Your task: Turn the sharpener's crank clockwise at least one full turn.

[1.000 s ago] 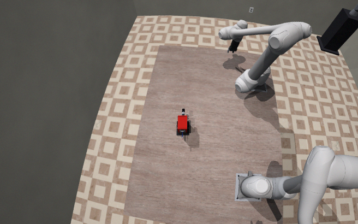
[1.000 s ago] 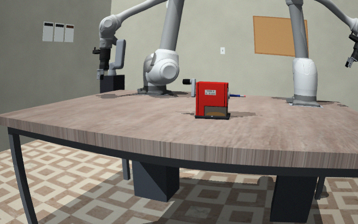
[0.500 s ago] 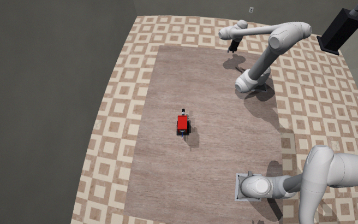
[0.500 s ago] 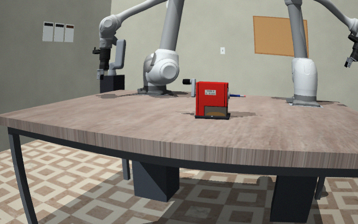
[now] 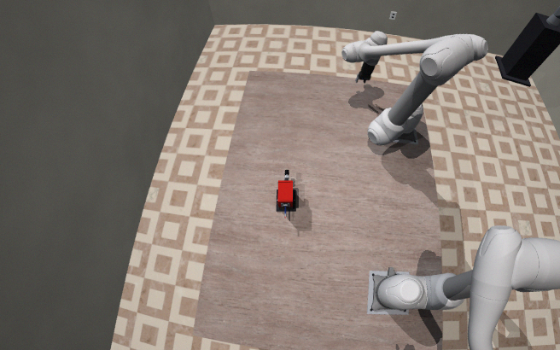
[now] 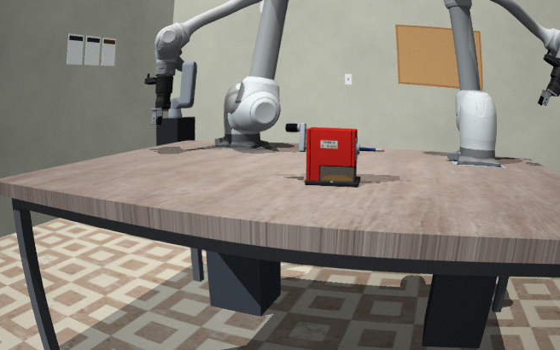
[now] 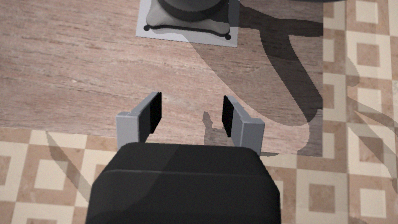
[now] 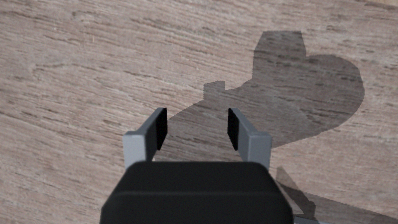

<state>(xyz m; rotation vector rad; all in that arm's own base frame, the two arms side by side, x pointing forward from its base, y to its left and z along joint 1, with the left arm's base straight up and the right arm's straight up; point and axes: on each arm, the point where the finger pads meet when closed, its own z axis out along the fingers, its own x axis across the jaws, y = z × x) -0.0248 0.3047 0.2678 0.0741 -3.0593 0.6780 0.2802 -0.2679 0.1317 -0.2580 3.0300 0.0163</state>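
Now: right hand 33 cm short of the black knob and 76 cm to the right of it.
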